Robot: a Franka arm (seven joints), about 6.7 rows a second.
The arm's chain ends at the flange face. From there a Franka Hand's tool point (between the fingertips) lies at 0.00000 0.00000 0.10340 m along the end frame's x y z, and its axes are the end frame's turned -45 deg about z.
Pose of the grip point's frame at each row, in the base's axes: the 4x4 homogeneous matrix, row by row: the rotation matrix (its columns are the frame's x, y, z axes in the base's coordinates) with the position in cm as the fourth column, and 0 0 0 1 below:
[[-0.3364 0.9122 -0.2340 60.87], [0.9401 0.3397 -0.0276 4.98], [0.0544 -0.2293 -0.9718 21.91], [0 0 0 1]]
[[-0.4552 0.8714 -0.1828 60.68], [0.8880 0.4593 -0.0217 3.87], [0.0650 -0.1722 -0.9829 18.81], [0 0 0 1]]
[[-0.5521 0.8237 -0.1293 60.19], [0.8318 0.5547 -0.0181 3.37], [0.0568 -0.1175 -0.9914 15.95], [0 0 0 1]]
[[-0.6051 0.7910 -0.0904 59.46], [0.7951 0.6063 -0.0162 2.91], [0.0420 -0.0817 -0.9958 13.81], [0 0 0 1]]
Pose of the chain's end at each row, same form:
[[0.4072 0.8829 -0.2340 63.29], [0.9050 -0.4245 -0.0276 5.27], [-0.1237 -0.2006 -0.9718 31.96], [0 0 0 1]]
[[0.2943 0.9380 -0.1828 62.57], [0.9527 -0.3031 -0.0217 4.09], [-0.0758 -0.1677 -0.9829 28.97], [0 0 0 1]]
[[0.1921 0.9728 -0.1293 61.53], [0.9804 -0.1959 -0.0181 3.56], [-0.0429 -0.1232 -0.9914 26.20], [0 0 0 1]]
[[0.1315 0.9872 -0.0904 60.39], [0.9909 -0.1335 -0.0162 3.08], [-0.0281 -0.0875 -0.9958 24.11], [0 0 0 1]]

